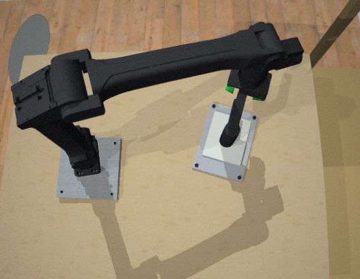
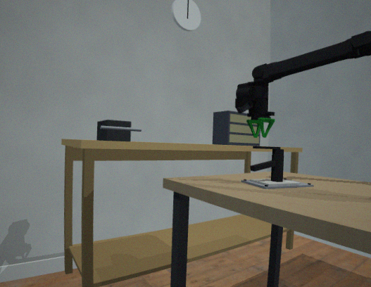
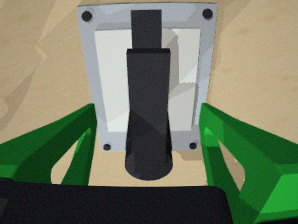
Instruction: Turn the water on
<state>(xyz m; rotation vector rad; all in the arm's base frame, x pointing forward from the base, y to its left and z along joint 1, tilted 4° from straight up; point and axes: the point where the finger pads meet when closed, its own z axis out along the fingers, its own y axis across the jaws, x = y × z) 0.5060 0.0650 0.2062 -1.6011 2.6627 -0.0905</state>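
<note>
Now: hand 50 mm above the lever, 30 mm to the left of it and 20 mm past it.
</note>
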